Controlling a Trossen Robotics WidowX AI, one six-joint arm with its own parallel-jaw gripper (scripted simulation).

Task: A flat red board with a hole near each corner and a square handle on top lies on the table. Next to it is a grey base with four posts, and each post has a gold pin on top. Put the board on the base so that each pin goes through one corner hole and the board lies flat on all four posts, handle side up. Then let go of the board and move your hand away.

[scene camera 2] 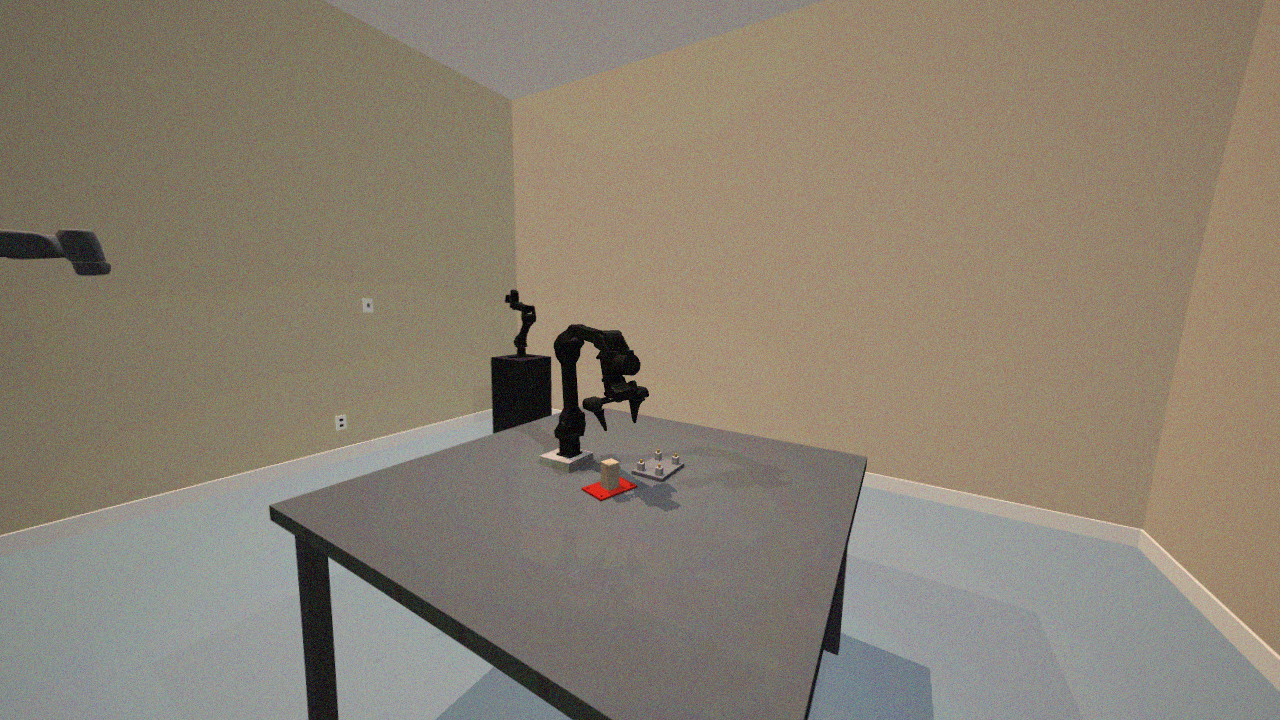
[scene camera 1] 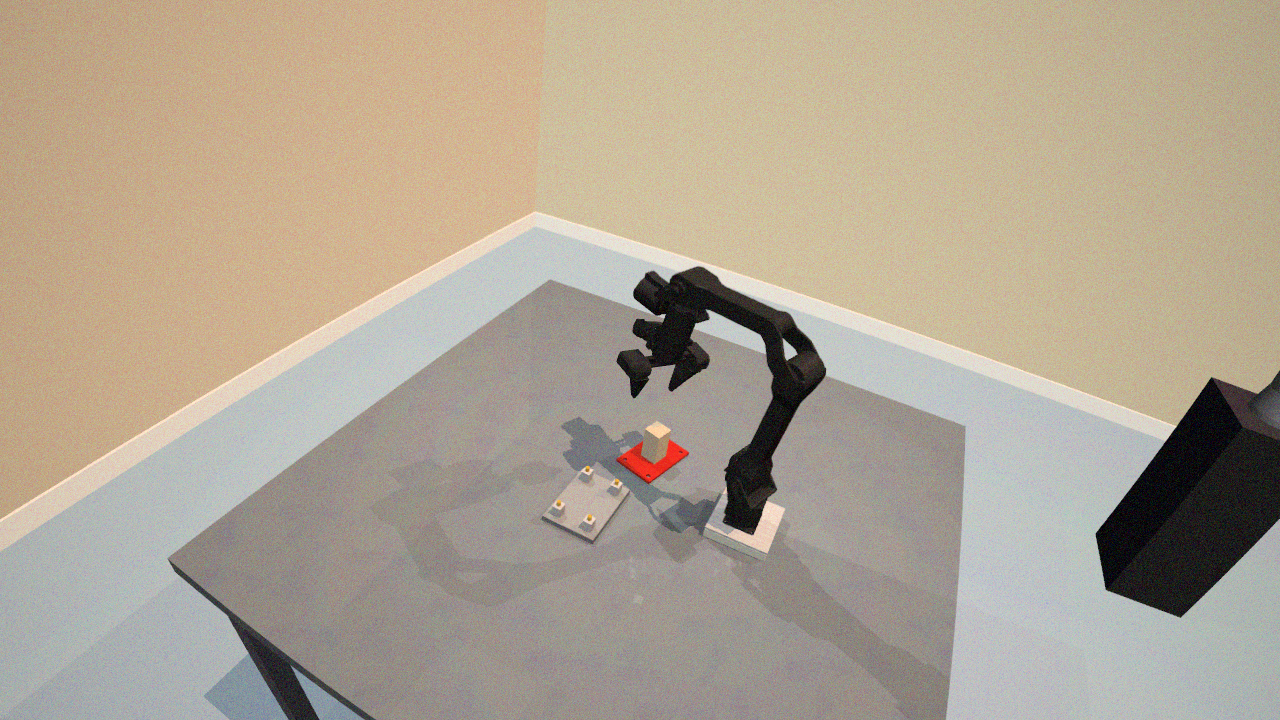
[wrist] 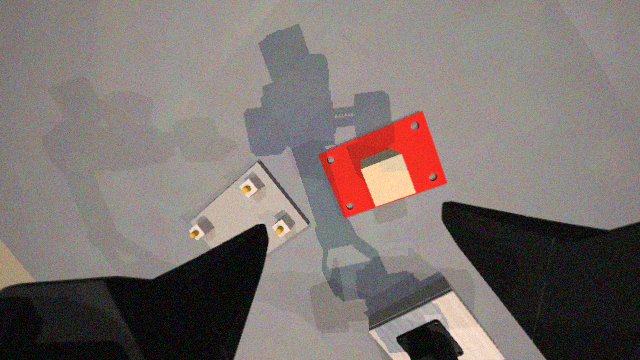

Labels:
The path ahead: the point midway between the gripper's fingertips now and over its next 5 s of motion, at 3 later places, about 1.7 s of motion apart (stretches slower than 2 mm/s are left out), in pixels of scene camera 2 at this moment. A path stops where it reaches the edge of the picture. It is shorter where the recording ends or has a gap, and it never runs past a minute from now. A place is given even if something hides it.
My gripper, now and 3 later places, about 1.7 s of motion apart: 620,426; 610,469; 610,468; 628,445

